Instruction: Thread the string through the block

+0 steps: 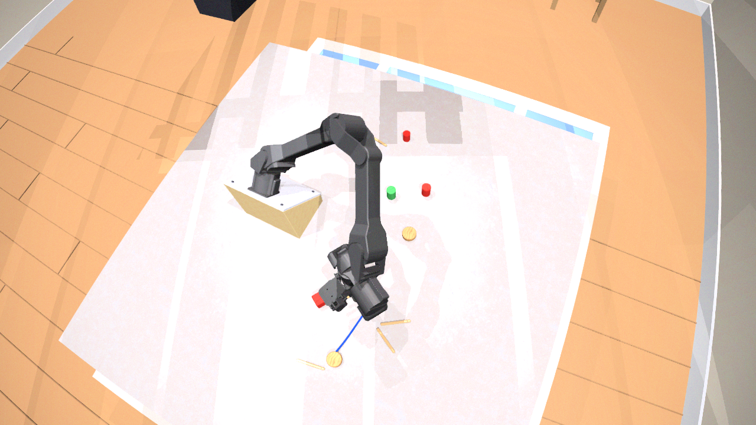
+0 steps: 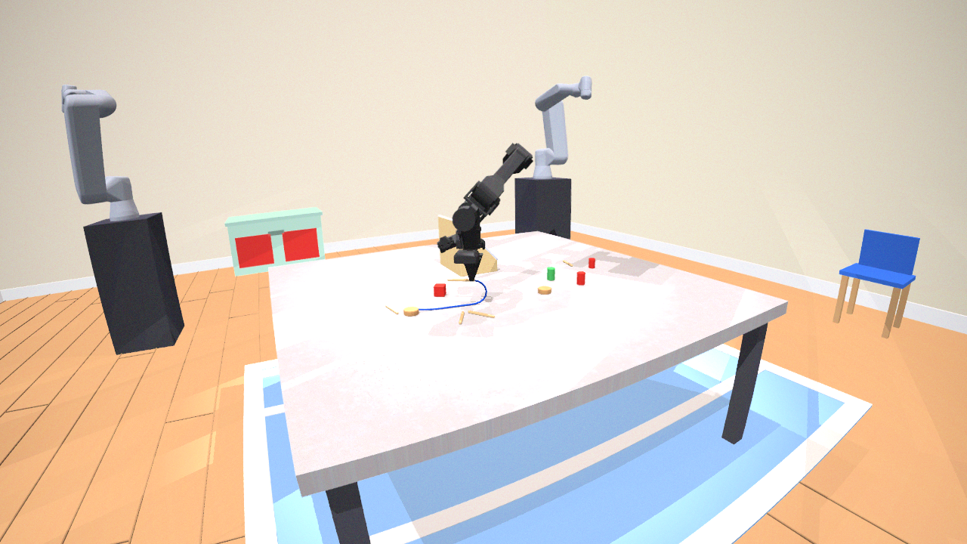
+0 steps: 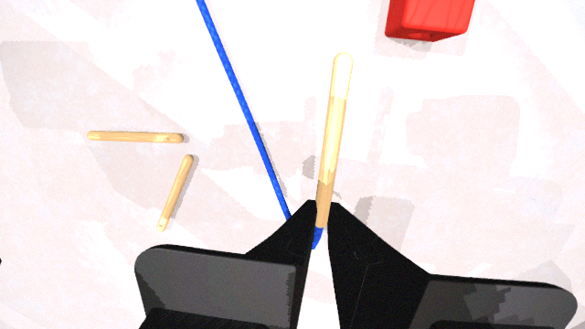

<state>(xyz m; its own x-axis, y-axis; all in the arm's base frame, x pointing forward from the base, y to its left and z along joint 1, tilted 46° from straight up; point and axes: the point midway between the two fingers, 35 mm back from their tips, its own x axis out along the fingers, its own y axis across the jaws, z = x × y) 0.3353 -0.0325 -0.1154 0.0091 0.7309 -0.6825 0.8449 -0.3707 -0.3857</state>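
The red cube lies 90 mm behind my gripper tip, 60 mm to the right of it and 40 mm below it. Also, from my gripper tip: green cylinder (60 mm behind, 300 mm to the left, 40 mm below); round wooden button (10 mm ahead, 180 mm to the right, 50 mm below); thin wooden stick (10 mm behind, 10 mm to the right).
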